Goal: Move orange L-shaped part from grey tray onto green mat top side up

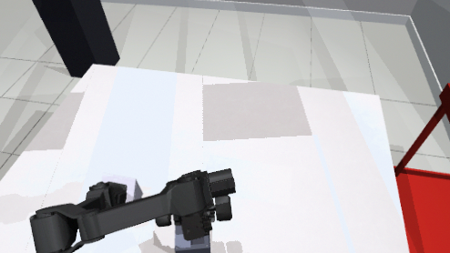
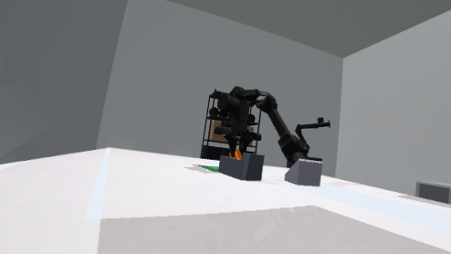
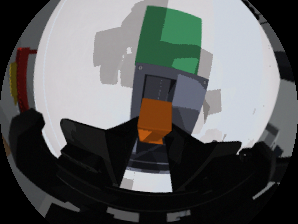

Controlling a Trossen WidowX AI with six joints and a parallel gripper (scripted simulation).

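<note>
My gripper tip is 14 cm to the left of the green mat, 8 cm above it and 3 cm short of it. Also, from my gripper tip: orange L-shaped part (3 cm to the left, 3 cm below, 3 cm behind).
</note>
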